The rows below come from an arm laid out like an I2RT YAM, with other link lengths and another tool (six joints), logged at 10 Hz.
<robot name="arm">
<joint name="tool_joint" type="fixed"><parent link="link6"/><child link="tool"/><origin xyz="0.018 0.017 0.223" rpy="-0.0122 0 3.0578"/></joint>
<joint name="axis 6" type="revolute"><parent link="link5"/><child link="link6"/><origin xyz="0.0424 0 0.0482" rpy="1.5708 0 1.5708"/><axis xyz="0 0 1"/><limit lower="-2.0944" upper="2.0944"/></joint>
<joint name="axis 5" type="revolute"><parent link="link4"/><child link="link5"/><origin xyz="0.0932 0.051 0.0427" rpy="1.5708 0 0"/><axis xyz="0 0 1"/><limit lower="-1.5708" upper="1.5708"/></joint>
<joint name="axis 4" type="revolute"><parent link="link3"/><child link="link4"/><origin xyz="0.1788 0.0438 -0.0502"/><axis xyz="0 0 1"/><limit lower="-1.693" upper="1.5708"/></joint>
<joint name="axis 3" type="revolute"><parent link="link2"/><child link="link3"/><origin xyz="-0.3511 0 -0.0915" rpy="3.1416 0 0"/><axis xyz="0 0 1"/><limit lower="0" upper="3.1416"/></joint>
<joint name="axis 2" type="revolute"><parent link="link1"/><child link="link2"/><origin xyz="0.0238 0.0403 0.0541" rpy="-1.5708 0 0"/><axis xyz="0 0 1"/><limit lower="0" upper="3.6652"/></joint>
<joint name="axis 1" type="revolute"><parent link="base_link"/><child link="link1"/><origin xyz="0 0 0.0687"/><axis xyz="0 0 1"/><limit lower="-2.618" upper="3.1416"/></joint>
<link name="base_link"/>
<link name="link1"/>
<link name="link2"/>
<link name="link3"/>
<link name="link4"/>
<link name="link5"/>
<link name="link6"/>
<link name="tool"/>
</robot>
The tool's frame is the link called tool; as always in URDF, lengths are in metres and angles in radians.
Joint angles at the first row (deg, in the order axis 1, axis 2, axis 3, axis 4, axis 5, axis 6):
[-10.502 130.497 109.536 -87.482 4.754 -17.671]
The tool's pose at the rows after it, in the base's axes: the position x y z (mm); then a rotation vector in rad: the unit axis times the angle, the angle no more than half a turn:
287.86 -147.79 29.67 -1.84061 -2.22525 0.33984
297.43 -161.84 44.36 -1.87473 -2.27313 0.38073
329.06 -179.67 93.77 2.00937 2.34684 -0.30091
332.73 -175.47 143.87 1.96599 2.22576 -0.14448
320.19 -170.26 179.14 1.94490 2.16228 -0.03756
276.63 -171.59 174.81 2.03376 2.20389 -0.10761
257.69 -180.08 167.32 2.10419 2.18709 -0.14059
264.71 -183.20 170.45 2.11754 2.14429 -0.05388
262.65 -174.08 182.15 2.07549 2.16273 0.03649
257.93 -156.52 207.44 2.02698 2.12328 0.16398
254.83 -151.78 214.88 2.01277 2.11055 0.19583
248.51 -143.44 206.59 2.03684 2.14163 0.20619
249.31 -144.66 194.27 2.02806 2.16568 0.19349
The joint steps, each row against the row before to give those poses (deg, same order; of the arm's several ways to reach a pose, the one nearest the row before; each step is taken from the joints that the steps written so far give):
[-0.393 -0.022 -1.203 0.722 0.677 1.661]
[0.174 -1.027 3.062 -1.619 2.864 0.328]
[0.000 -7.453 3.431 1.159 2.644 1.376]
[0.000 -8.808 -0.020 0.435 -1.027 0.940]
[-0.808 -6.580 -0.001 -1.245 -1.705 -0.086]
[-2.274 -0.655 -1.137 -5.245 -0.502 -0.395]
[-2.513 -0.022 -2.360 0.043 -0.044 0.022]
[-2.185 -0.983 0.001 1.879 -2.383 -0.786]
[-0.897 -2.777 -0.004 -0.347 -2.885 -2.470]
[0.065 -5.638 0.001 -0.568 -3.169 -0.001]
[-0.021 -1.728 -0.022 -0.286 -0.765 0.023]
[0.020 0.001 -1.988 0.044 -1.224 -0.045]
[-0.020 -0.002 -4.001 3.214 0.131 -0.938]

